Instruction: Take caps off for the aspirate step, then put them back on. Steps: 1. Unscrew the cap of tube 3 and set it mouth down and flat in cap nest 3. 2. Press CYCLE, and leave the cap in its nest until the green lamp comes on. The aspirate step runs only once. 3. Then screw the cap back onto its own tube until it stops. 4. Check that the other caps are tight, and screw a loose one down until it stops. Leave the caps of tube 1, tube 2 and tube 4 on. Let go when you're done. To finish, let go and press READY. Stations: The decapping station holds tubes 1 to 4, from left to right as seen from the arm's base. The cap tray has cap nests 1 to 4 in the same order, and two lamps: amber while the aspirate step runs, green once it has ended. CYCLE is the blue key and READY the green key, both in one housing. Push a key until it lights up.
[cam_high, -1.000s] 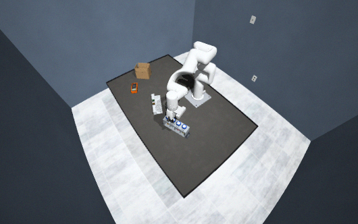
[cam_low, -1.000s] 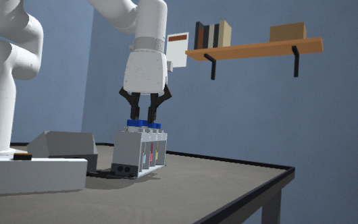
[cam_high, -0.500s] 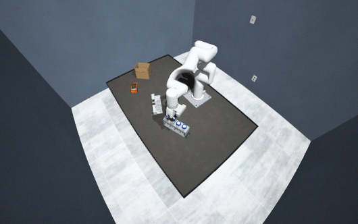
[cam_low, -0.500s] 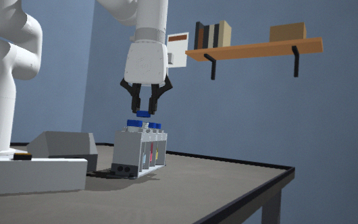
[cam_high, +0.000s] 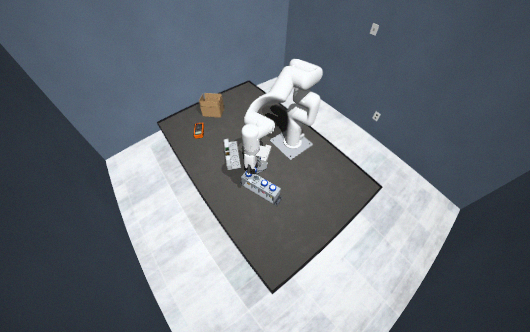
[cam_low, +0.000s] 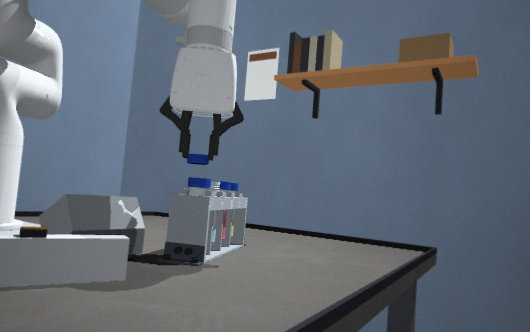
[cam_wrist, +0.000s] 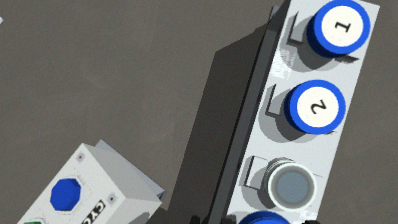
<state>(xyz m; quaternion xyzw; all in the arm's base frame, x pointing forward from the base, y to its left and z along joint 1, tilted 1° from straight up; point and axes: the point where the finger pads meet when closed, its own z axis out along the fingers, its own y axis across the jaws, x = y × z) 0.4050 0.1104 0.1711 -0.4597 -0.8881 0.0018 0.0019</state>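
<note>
The blue cycle key lies 12 cm behind my hand, 8 cm to the right of it and 11 cm below it. The rest, counted from my hand: grey key housing: 10 cm behind, 10 cm to the right, 12 cm below; station: 6 cm to the left, 17 cm below; green ready key: 12 cm behind, 12 cm to the right, 11 cm below.
</note>
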